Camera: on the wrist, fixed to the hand. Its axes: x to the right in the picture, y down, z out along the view.
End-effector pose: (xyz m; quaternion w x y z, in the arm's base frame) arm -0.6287 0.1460 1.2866 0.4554 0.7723 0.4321 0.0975
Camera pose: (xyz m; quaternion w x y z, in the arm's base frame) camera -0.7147 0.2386 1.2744 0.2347 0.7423 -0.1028 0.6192
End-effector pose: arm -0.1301 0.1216 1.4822 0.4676 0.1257 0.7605 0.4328
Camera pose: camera -0.2040 0.0345 1.4267 0.1405 -0.4208 -0.5146 -0.7337
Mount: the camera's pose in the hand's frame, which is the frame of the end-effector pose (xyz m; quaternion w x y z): 0.0208 -0.0790 -0.0972 0.6961 -0.1208 0.2576 0.6592
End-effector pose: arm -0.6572 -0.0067 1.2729 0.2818 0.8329 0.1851 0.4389
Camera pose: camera -0.7319 0.0957 1.2803 0.0402 -0.5547 0.4006 -0.7282
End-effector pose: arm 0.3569 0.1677 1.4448 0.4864 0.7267 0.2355 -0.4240
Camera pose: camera 0.3459 0.2872 1.4034 0.6452 0.7116 -0.1386 0.2411
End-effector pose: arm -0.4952 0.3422 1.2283 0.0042 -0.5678 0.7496 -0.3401
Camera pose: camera -0.4737 0.3637 1.3516 0.0346 -0.1860 -0.9382 0.2897
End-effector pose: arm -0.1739 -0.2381 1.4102 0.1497 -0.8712 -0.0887 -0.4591
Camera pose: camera -0.2604 -0.1968 1.4934 0.3244 -0.5647 0.6065 -0.4560
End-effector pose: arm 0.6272 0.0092 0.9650 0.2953 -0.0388 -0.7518 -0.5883
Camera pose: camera 0.6168 -0.1091 0.9201 0.7823 -0.4067 -0.3506 -0.3157
